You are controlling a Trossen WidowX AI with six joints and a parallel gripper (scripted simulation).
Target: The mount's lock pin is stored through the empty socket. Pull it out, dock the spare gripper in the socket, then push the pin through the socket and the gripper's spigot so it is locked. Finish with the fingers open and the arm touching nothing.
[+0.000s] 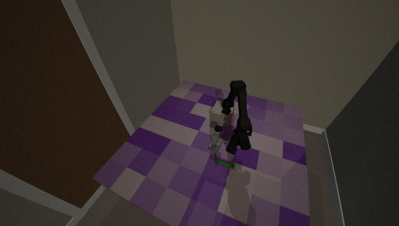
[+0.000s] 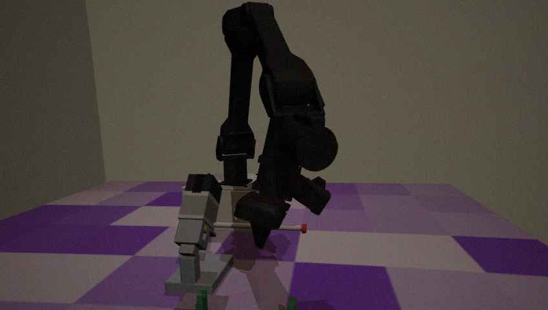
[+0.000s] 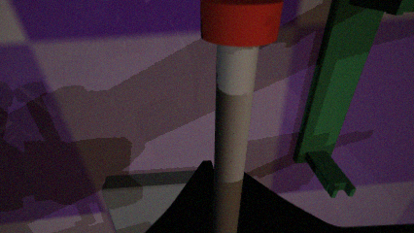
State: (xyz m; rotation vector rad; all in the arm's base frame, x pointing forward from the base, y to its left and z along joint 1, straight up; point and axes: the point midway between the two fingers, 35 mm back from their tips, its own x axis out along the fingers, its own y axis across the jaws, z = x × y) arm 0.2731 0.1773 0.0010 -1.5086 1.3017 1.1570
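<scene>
My gripper tip is 110 mm to the left of the grey mount and 20 mm above it. From my gripper tip the other things lie so: green rack (90 mm ahead, 20 mm to the left, 50 mm below); then spare gripper (20 mm behind, 120 mm to the right, 50 mm above).
</scene>
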